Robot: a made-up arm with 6 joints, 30 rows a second.
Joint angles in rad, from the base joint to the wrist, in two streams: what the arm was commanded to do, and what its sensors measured. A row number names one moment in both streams.
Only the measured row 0 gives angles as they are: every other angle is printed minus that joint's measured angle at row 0.
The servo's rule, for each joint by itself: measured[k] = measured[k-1] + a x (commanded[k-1-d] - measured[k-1]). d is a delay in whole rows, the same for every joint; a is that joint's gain. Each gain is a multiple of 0.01, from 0.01 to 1. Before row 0 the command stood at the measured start. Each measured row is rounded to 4 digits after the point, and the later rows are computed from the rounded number. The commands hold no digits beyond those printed.
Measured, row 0:
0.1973, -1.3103, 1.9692, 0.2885, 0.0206, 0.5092
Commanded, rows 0 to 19:
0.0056, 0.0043, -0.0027, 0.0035, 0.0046, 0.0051
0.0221, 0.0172, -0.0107, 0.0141, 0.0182, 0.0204
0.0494, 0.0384, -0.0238, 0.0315, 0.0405, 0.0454
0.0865, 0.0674, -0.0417, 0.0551, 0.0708, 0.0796
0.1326, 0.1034, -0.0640, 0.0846, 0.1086, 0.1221
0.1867, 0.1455, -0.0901, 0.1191, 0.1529, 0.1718
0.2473, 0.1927, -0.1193, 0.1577, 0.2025, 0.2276
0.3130, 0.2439, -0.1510, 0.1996, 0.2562, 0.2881
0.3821, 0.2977, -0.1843, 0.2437, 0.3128, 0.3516
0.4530, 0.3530, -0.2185, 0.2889, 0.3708, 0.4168
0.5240, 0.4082, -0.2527, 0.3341, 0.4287, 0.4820
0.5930, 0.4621, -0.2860, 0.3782, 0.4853, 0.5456
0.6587, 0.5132, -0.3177, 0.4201, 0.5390, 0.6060
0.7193, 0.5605, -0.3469, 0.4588, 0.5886, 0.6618
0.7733, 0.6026, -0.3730, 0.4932, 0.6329, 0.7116
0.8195, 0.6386, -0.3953, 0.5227, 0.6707, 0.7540
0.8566, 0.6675, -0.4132, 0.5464, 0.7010, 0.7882
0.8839, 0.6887, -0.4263, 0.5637, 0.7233, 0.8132
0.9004, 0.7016, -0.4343, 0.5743, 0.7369, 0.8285
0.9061, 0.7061, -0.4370, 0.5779, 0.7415, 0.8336
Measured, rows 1 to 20:
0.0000, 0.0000, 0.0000, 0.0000, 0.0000, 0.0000
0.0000, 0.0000, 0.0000, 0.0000, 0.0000, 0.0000
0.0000, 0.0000, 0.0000, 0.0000, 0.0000, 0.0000
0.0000, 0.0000, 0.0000, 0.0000, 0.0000, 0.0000
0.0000, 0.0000, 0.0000, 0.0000, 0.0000, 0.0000
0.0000, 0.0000, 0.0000, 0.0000, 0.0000, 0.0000
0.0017, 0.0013, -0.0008, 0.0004, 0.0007, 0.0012
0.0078, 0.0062, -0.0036, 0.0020, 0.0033, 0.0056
0.0203, 0.0162, -0.0093, 0.0055, 0.0089, 0.0148
0.0402, 0.0321, -0.0184, 0.0115, 0.0182, 0.0297
0.0679, 0.0542, -0.0312, 0.0203, 0.0318, 0.0510
0.1035, 0.0825, -0.0477, 0.0322, 0.0500, 0.0788
0.1466, 0.1167, -0.0677, 0.0473, 0.0729, 0.1130
0.1965, 0.1561, -0.0910, 0.0656, 0.1004, 0.1533
0.2522, 0.2000, -0.1171, 0.0870, 0.1323, 0.1989
0.3124, 0.2474, -0.1455, 0.1112, 0.1681, 0.2490
0.3759, 0.2972, -0.1755, 0.1379, 0.2072, 0.3026
0.4410, 0.3483, -0.2064, 0.1667, 0.2489, 0.3585
0.5063, 0.3994, -0.2376, 0.1971, 0.2924, 0.4154
0.5702, 0.4493, -0.2682, 0.2285, 0.3368, 0.4721
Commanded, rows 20 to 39:
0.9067, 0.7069, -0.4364, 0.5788, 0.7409, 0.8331
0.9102, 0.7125, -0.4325, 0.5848, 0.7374, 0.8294
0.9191, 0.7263, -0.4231, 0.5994, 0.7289, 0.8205
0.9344, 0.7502, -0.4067, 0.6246, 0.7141, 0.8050
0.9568, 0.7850, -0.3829, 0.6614, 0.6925, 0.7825
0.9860, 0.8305, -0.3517, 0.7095, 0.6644, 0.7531
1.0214, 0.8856, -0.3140, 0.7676, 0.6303, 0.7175
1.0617, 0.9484, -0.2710, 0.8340, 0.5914, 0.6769
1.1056, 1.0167, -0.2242, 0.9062, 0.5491, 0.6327
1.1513, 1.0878, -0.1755, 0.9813, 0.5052, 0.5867
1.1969, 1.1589, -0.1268, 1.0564, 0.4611, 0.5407
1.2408, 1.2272, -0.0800, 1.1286, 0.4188, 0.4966
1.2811, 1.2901, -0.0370, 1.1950, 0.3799, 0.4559
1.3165, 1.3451, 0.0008, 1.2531, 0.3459, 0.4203
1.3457, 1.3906, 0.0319, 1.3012, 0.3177, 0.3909
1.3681, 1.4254, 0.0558, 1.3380, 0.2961, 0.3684
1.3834, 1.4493, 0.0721, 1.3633, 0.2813, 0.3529
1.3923, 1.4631, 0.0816, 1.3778, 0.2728, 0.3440
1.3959, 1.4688, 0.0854, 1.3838, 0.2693, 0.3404
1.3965, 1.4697, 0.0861, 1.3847, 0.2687, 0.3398
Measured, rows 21 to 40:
0.6311, 0.4968, -0.2975, 0.2603, 0.3812, 0.5272
0.6876, 0.5408, -0.3249, 0.2918, 0.4246, 0.5794
0.7383, 0.5801, -0.3496, 0.3224, 0.4661, 0.6274
0.7820, 0.6138, -0.3711, 0.3514, 0.5047, 0.6701
0.8175, 0.6410, -0.3888, 0.3781, 0.5395, 0.7065
0.8441, 0.6612, -0.4023, 0.4021, 0.5698, 0.7357
0.8629, 0.6754, -0.4118, 0.4233, 0.5955, 0.7581
0.8771, 0.6869, -0.4176, 0.4427, 0.6168, 0.7745
0.8897, 0.6991, -0.4191, 0.4615, 0.6336, 0.7851
0.9031, 0.7149, -0.4156, 0.4811, 0.6457, 0.7897
0.9192, 0.7366, -0.4064, 0.5027, 0.6527, 0.7880
0.9392, 0.7657, -0.3911, 0.5275, 0.6545, 0.7800
0.9639, 0.8029, -0.3695, 0.5563, 0.6509, 0.7656
0.9932, 0.8480, -0.3419, 0.5896, 0.6420, 0.7452
1.0269, 0.9003, -0.3089, 0.6276, 0.6281, 0.7193
1.0642, 0.9584, -0.2715, 0.6700, 0.6097, 0.6888
1.1040, 1.0206, -0.2310, 0.7164, 0.5874, 0.6547
1.1450, 1.0846, -0.1887, 0.7659, 0.5621, 0.6183
1.1858, 1.1483, -0.1462, 0.8174, 0.5348, 0.5809
1.2250, 1.2093, -0.1050, 0.8697, 0.5065, 0.5440

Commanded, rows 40 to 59:
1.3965, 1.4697, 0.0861, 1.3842, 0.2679, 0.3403
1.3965, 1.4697, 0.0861, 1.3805, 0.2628, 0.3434
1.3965, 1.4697, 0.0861, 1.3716, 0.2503, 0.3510
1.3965, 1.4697, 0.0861, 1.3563, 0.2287, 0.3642
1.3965, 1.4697, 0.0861, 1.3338, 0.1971, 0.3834
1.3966, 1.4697, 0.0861, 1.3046, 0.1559, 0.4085
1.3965, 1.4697, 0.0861, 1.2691, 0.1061, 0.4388
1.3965, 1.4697, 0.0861, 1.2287, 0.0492, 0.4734
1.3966, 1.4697, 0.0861, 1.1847, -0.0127, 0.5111
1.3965, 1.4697, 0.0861, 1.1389, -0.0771, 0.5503
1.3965, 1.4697, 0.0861, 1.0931, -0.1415, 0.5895
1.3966, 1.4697, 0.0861, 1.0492, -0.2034, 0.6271
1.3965, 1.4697, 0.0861, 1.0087, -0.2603, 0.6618
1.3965, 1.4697, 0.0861, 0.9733, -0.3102, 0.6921
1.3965, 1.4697, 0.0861, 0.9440, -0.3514, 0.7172
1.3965, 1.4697, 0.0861, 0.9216, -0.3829, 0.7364
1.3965, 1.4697, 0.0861, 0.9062, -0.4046, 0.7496
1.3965, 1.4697, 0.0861, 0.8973, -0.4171, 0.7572
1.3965, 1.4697, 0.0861, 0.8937, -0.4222, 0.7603
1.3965, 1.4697, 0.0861, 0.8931, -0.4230, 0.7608
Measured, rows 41 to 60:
1.2612, 1.2655, -0.0667, 0.9215, 0.4782, 0.5088
1.2933, 1.3151, -0.0324, 0.9715, 0.4509, 0.4765
1.3203, 1.3567, -0.0031, 1.0185, 0.4255, 0.4481
1.3419, 1.3897, 0.0206, 1.0616, 0.4026, 0.4242
1.3581, 1.4142, 0.0387, 1.1003, 0.3826, 0.4049
1.3696, 1.4314, 0.0520, 1.1344, 0.3655, 0.3899
1.3777, 1.4433, 0.0615, 1.1644, 0.3509, 0.3785
1.3833, 1.4515, 0.0684, 1.1903, 0.3377, 0.3704
1.3873, 1.4571, 0.0734, 1.2121, 0.3246, 0.3659
1.3901, 1.4610, 0.0770, 1.2294, 0.3102, 0.3655
1.3920, 1.4637, 0.0795, 1.2419, 0.2932, 0.3696
1.3934, 1.4656, 0.0813, 1.2494, 0.2726, 0.3785
1.3943, 1.4669, 0.0826, 1.2518, 0.2476, 0.3924
1.3950, 1.4678, 0.0836, 1.2490, 0.2178, 0.4110
1.3955, 1.4684, 0.0843, 1.2413, 0.1832, 0.4340
1.3958, 1.4688, 0.0848, 1.2290, 0.1442, 0.4607
1.3960, 1.4691, 0.0852, 1.2127, 0.1013, 0.4903
1.3962, 1.4693, 0.0855, 1.1931, 0.0556, 0.5218
1.3963, 1.4694, 0.0857, 1.1710, 0.0082, 0.5540
1.3964, 1.4695, 0.0858, 1.1473, -0.0396, 0.5858

